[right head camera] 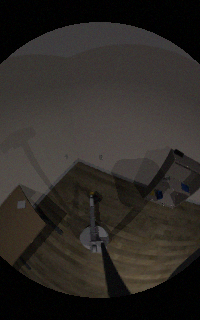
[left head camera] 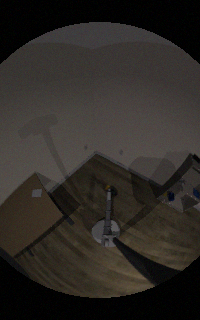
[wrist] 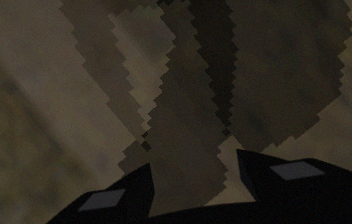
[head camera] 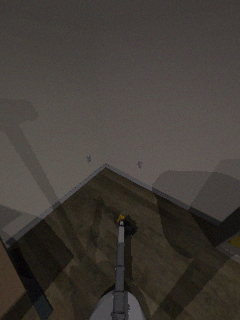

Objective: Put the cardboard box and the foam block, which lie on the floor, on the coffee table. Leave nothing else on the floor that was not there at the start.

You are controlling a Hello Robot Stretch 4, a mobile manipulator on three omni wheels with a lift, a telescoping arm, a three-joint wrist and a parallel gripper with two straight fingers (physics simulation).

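Frame: origin at the robot's base, x back, y right, z up, level; millimetres.
Seen in the pictures: gripper, fingertip midpoint: [right head camera: 96,202] [left head camera: 112,196] [wrist: 195,171] [head camera: 128,236].
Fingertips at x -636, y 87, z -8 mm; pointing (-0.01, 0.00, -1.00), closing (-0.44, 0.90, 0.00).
Observation:
Offsets run from my fingertips to a thing's top centre. "spot": to the spot under its first point. Level surfaces: height alone.
A small yellow block {dx -182, dy -100, dz +25 mm} [head camera: 121,218] [left head camera: 108,187] [right head camera: 92,193], probably the foam block, shows at the far end of the arm; whether it rests on the floor is too small to tell. It does not show in the wrist view. My gripper [wrist: 195,171] points down at the floor, open, with no object between its fingers. In the head views it is a dark shape by the arm's end, hard to make out. A brown table top {dz +700 mm} [head camera: 9,285] [left head camera: 30,220] [right head camera: 25,230], possibly the coffee table, stands at the lower left. I cannot make out the cardboard box.
A white sheet {dx +355, dy -942, dz +709 mm} [left head camera: 37,193] [right head camera: 21,204] lies on the table top. A grey open unit at the right holds blue items {dx +122, dy +1237, dz +155 mm} [left head camera: 171,196] [right head camera: 159,194] and something yellow {dx +1, dy +1094, dz +125 mm} [head camera: 235,241]. A wall corner with a pale skirting board {spot: dx -1140, dy -424, dz +36 mm} [head camera: 105,165] stands beyond the arm. Broad shadows cross the floor.

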